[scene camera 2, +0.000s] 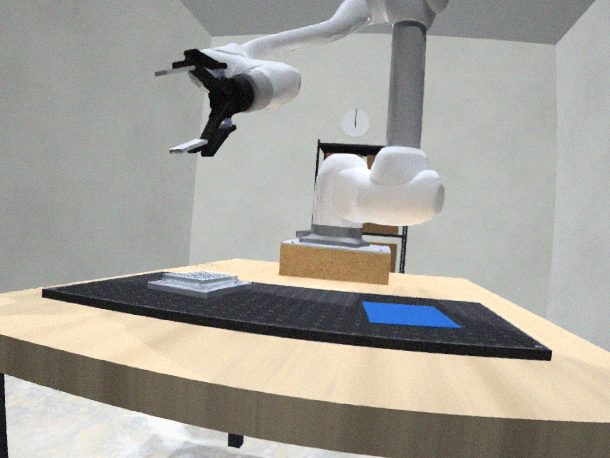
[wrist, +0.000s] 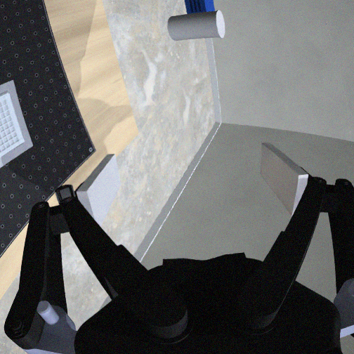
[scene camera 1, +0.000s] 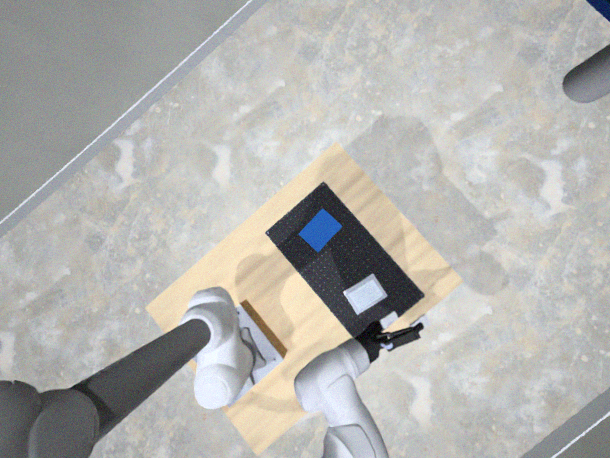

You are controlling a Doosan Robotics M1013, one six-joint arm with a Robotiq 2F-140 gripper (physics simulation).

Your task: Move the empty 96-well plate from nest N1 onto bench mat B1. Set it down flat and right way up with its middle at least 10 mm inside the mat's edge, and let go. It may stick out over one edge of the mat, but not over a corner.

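Places are measured from the arm's base along level axes (x left, y ahead, z down), in millimetres.
Pixels of known places: gripper, fingertip midpoint: [scene camera 2: 168, 113] [scene camera 1: 410, 316]; arm's base, link origin: [scene camera 2: 335, 244].
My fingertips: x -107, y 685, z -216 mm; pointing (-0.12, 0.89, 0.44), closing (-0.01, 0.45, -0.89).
Ahead of a thing's pixels: the offset from my fingertips to its top centre. Level surfaces: height alone.
The pale, clear-looking 96-well plate @(dz +274, dx +48, dy -78 mm) [scene camera 1: 365, 293] [scene camera 2: 200, 276] [wrist: 7, 125] sits flat in the light grey nest @(dz +286, dx +48, dy -78 mm) [scene camera 2: 210, 291] [wrist: 21, 117], on the black perforated board. In the wrist view it is cut off at the left edge. The blue bench mat @(dz +298 mm) [scene camera 1: 320, 230] [scene camera 2: 407, 315] lies flat with nothing on it, towards the other end of the board. My gripper [scene camera 1: 406, 322] [scene camera 2: 172, 111] [wrist: 189, 163] is open and empty. It hangs high above the board's height, beyond the plate's end, tilted well away from vertical with its fingers pointing outward.
The black board @(dz +300 mm) [scene camera 1: 385, 265] [scene camera 2: 280, 310] [wrist: 50, 115] lies on the wooden table @(dz +313 mm) [scene camera 1: 345, 160] [scene camera 2: 300, 365]. The arm's base stands on a brown-sided block [scene camera 1: 265, 327] [scene camera 2: 334, 262] behind it. A grey cylinder [scene camera 1: 587, 80] [wrist: 195, 26] is seen far off beyond the table.
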